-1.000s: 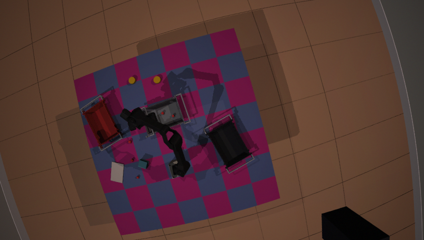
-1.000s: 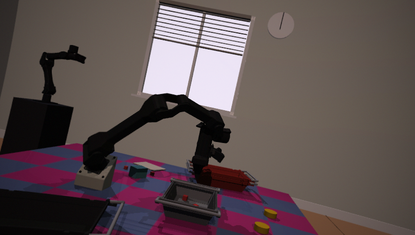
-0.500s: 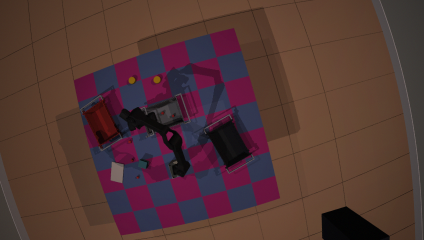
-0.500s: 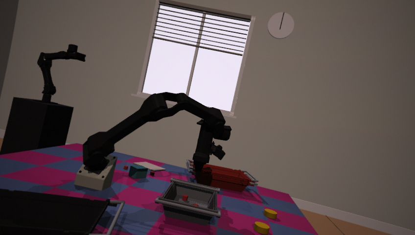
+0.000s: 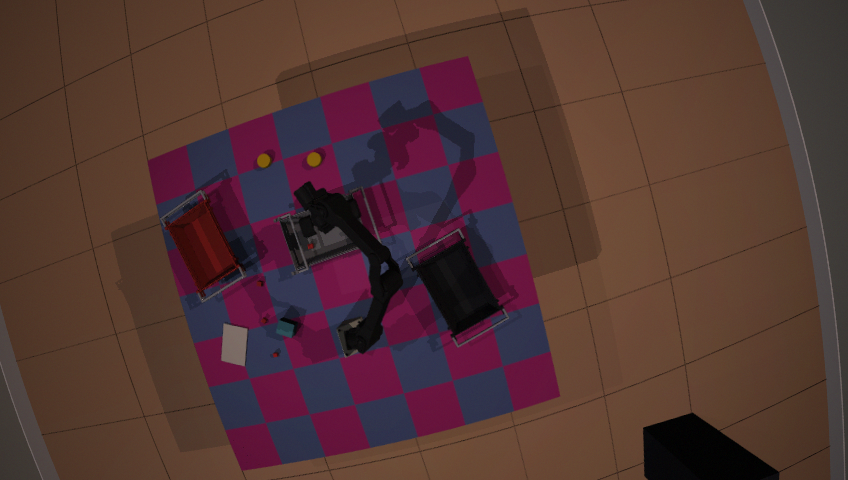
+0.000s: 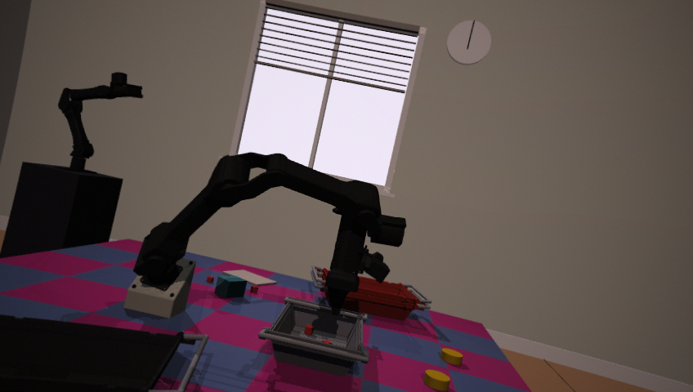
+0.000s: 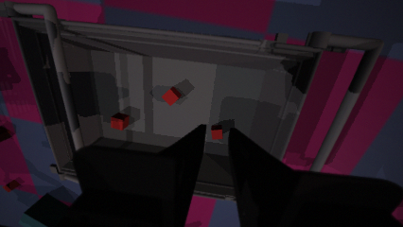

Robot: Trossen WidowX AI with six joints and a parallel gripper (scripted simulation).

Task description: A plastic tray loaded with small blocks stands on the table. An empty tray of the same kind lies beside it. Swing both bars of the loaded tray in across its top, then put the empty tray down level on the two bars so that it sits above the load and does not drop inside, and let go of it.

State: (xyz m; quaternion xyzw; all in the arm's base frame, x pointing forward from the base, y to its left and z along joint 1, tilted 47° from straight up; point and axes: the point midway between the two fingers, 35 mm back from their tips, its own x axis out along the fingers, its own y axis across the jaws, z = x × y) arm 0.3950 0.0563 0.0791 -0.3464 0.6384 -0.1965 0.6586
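My gripper tip is 36 cm to the left of the dark tray, 30 cm past it and 5 cm above it. Also, from my gripper tip: teal cube 34 cm behind, 26 cm to the left, 7 cm below; white plate 50 cm to the left, 39 cm behind, 9 cm below.
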